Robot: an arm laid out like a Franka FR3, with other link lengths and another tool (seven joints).
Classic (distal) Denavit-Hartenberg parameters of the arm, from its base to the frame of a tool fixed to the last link. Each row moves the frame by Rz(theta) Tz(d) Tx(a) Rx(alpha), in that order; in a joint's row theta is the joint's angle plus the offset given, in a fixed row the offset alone. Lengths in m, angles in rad.
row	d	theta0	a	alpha
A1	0.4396	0	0	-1.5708
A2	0	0	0	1.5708
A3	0.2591	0	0.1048	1.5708
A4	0	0	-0.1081	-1.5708
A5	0.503	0	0	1.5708
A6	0	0	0.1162	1.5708
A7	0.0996	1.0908	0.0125	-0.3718
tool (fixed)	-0.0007	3.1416	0	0
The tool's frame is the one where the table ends.
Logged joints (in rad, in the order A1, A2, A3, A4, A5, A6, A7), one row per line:
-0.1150 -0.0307 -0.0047 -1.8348 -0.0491 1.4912 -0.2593
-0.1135 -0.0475 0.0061 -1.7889 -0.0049 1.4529 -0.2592
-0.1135 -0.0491 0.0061 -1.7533 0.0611 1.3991 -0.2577
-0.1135 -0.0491 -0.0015 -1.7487 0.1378 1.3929 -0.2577
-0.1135 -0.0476 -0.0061 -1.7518 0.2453 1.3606 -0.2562
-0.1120 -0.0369 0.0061 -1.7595 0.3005 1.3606 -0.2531
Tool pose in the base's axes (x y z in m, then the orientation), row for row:
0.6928 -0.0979 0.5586 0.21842 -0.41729 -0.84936 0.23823
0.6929 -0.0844 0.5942 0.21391 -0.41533 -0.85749 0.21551
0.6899 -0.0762 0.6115 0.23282 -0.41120 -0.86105 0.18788
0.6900 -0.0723 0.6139 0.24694 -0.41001 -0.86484 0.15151
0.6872 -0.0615 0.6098 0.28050 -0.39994 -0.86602 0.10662
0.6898 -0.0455 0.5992 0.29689 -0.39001 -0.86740 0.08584
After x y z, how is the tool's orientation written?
As a quaternion, w x y z.
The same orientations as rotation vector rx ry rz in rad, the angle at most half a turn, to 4 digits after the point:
-1.1551 -2.3511 0.6594
-1.1524 -2.3793 0.5980
-1.1296 -2.3654 0.5161
-1.1181 -2.3584 0.4132
-1.0721 -2.3214 0.2858
-1.0369 -2.3061 0.2282

